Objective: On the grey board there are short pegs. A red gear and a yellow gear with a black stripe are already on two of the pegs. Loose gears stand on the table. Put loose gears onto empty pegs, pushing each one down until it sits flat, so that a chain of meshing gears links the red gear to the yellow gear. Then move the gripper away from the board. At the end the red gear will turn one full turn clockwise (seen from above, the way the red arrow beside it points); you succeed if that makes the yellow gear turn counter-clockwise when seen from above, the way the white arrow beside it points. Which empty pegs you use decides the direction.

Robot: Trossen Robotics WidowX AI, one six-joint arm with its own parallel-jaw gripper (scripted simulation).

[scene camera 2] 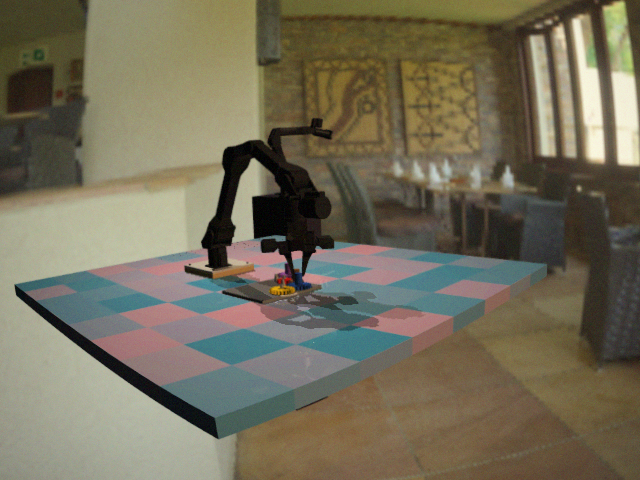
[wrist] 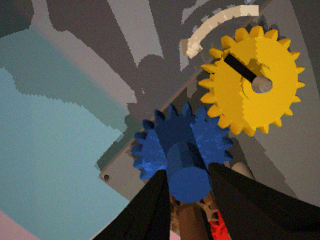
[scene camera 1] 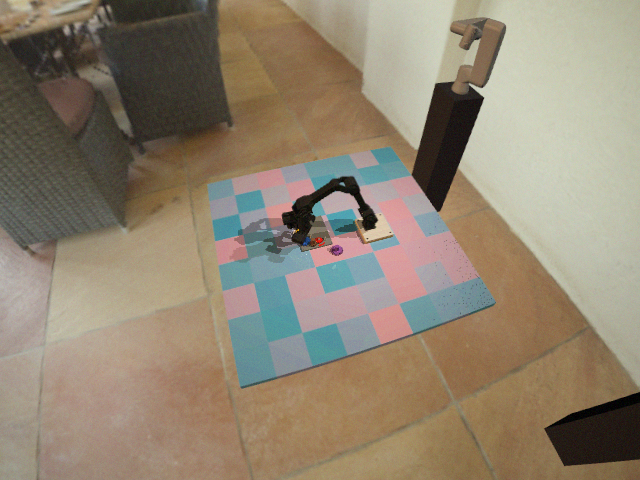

Labels:
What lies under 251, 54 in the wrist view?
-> A yellow gear.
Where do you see a white arrow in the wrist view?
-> At 190, 47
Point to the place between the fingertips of my gripper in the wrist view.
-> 187, 174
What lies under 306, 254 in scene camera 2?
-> My gripper.

